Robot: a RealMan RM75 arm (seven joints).
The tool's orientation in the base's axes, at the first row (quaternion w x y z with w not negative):
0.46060, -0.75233, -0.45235, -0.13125
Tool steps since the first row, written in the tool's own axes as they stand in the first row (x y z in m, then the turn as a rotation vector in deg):
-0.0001, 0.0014, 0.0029, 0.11, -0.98, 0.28
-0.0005, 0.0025, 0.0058, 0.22, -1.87, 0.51
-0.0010, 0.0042, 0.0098, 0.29, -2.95, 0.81
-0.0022, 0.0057, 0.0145, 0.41, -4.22, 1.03
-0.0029, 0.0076, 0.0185, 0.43, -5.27, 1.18
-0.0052, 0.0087, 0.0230, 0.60, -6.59, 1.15
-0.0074, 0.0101, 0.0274, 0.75, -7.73, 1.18
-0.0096, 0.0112, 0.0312, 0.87, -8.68, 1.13
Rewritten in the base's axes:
0.0004, 0.0021, -0.0024, -0.79, 0.45, 0.48
0.0005, 0.0040, -0.0049, -1.49, 0.85, 0.93
0.0007, 0.0067, -0.0083, -2.38, 1.31, 1.43
0.0002, 0.0096, -0.0125, -3.38, 1.77, 2.12
0.0004, 0.0121, -0.0162, -4.24, 2.08, 2.65
-0.0010, 0.0143, -0.0206, -5.20, 2.37, 3.53
-0.0020, 0.0164, -0.0252, -6.04, 2.66, 4.26
-0.0032, 0.0181, -0.0292, -6.72, 2.85, 4.91

